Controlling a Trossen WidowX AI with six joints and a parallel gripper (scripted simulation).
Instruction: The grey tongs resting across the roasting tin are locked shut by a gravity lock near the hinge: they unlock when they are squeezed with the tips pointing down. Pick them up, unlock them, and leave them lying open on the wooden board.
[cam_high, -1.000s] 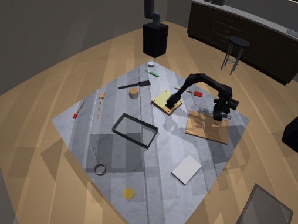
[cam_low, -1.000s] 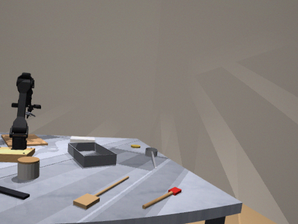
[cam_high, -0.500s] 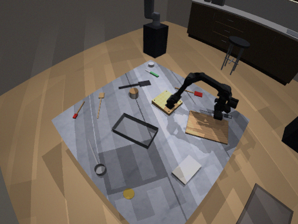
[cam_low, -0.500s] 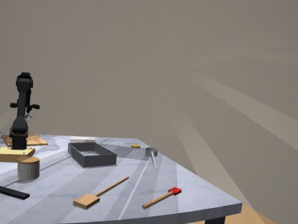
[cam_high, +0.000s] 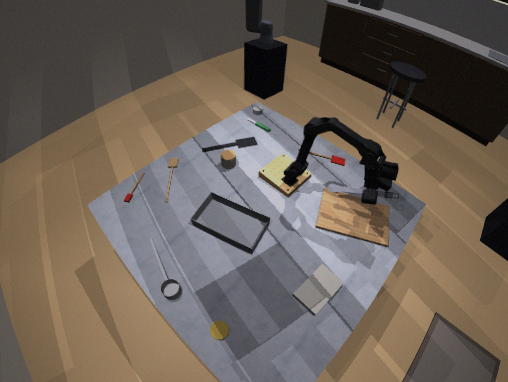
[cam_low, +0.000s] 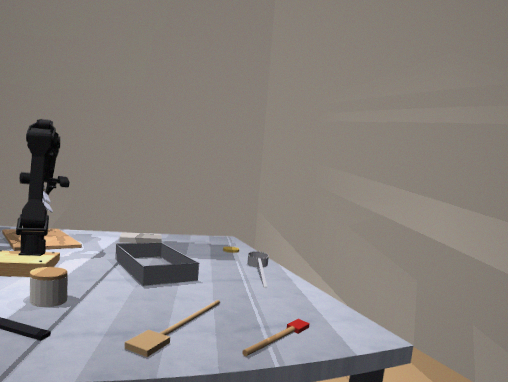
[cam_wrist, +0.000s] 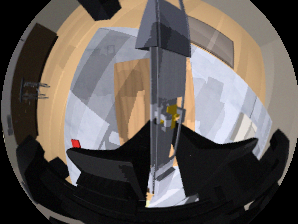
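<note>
The yellow lock piece is 4 cm above my gripper tip and 1 cm to the left of it. Round my gripper tip: wooden board (16 cm below, 2 cm to the right); then white slab (42 cm ahead, 15 cm below, 6 cm to the left); then red-headed spatula (36 cm to the right, 23 cm behind, 16 cm below).
</note>
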